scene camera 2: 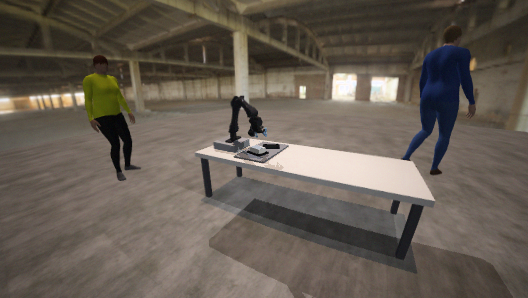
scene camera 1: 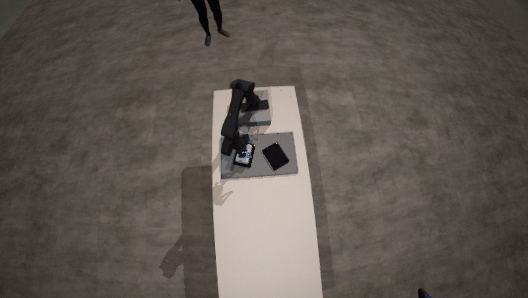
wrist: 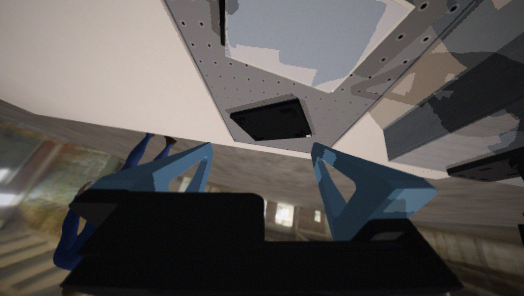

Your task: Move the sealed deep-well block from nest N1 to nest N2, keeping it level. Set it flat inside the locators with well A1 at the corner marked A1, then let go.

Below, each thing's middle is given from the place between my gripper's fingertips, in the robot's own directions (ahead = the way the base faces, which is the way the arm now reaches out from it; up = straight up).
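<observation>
Pale grey block [wrist: 321,51]: my hand 20 mm past it, 50 mm to the left of it, 100 mm above it. Counted from my hand: black nest [wrist: 285,120], 130 mm below, 160 mm to the left, 20 mm ahead; grey perforated plate [scene camera 1: 260,165], 140 mm below, 40 mm to the left, 10 mm behind.
</observation>
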